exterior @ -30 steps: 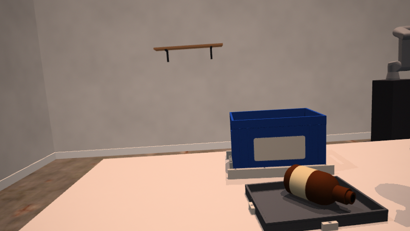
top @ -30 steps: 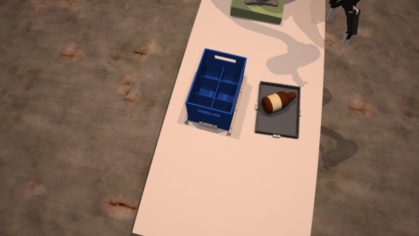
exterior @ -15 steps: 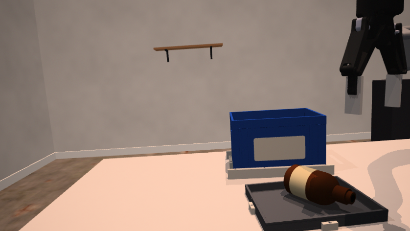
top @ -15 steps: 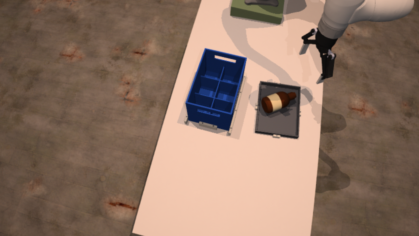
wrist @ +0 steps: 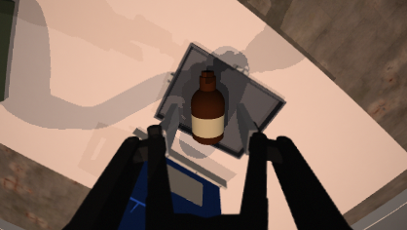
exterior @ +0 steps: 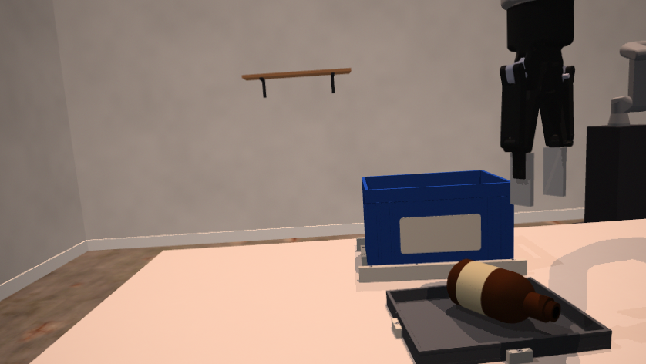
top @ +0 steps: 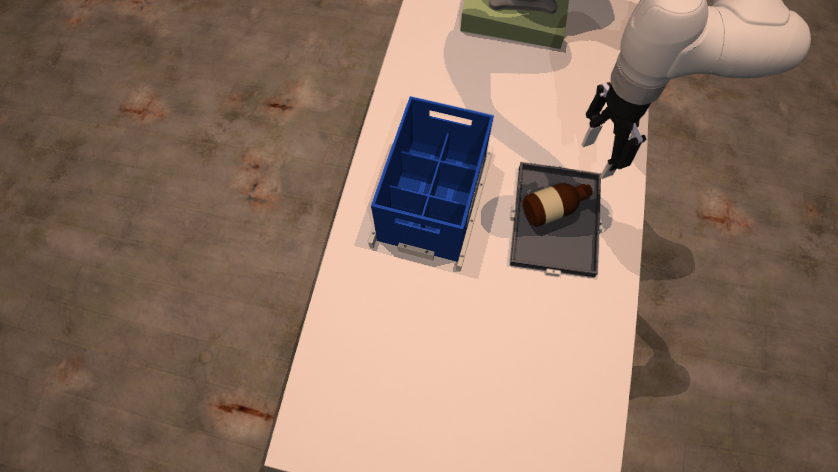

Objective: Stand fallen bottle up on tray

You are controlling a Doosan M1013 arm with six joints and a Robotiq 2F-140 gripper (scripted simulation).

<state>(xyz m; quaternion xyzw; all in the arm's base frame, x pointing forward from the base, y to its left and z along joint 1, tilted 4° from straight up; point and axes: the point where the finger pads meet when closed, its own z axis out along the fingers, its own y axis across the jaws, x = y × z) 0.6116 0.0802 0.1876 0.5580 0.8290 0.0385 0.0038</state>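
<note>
Now: the brown bottle 180 mm below my hand, 50 mm to the right of it and 20 mm ahead of it. The rest, counted from my hand: blue crate (330 mm to the right, 130 mm below); dark grey tray (200 mm below, 50 mm to the right, 50 mm ahead).
</note>
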